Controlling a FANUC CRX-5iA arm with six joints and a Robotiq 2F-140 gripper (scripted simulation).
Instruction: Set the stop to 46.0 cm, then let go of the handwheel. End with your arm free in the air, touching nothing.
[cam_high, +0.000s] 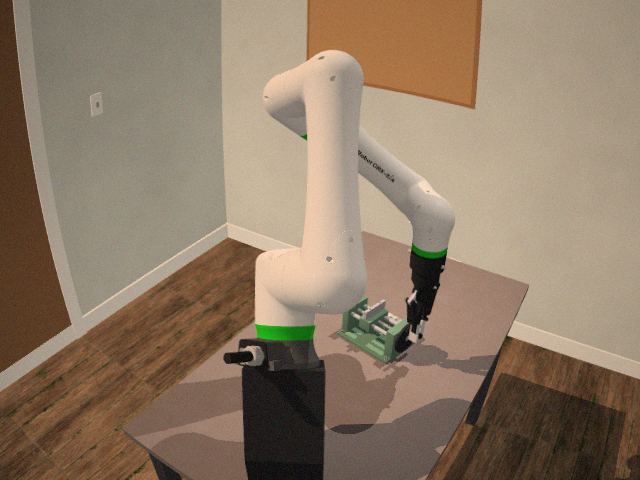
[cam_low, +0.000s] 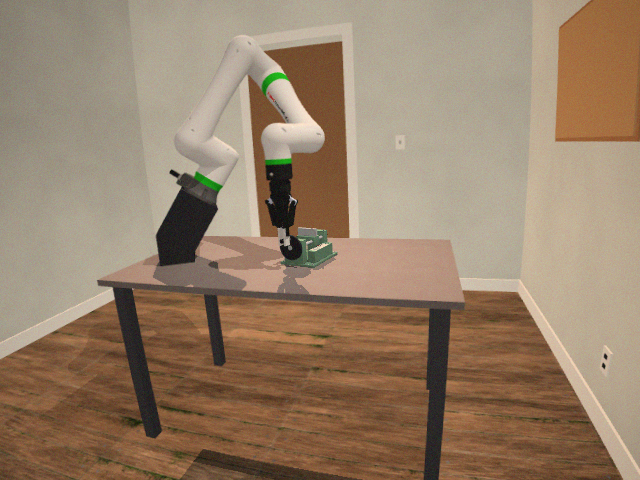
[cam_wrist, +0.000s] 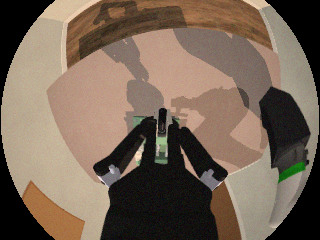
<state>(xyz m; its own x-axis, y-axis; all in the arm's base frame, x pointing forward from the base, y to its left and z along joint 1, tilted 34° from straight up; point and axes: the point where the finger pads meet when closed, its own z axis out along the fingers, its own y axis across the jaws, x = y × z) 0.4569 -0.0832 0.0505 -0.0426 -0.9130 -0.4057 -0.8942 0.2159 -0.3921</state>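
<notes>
My gripper is now 2 cm to the right of the black handwheel and 2 cm above it. From my hand the other things lie so: green stop fixture 16 cm to the left, 4 cm below, 2 cm ahead.
</notes>
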